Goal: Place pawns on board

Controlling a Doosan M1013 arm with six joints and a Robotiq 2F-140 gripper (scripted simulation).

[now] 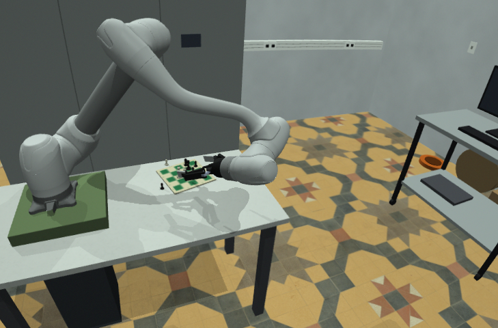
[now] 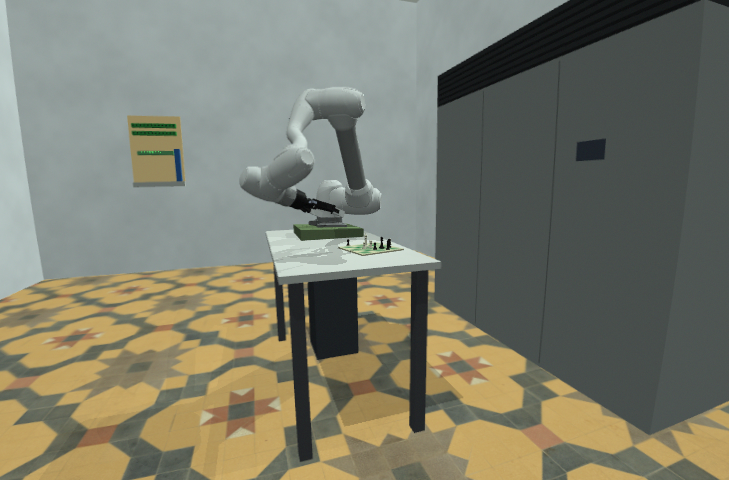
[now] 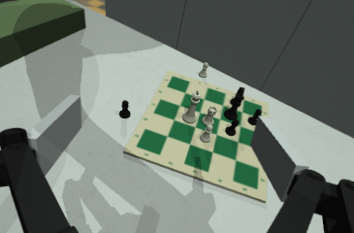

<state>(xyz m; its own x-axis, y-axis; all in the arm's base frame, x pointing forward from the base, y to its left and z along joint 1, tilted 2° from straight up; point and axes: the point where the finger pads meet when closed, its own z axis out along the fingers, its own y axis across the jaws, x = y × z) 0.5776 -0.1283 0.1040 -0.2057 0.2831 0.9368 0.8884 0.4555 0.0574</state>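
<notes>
My gripper is now 18 cm to the right of the chessboard and 17 cm above it.
</notes>
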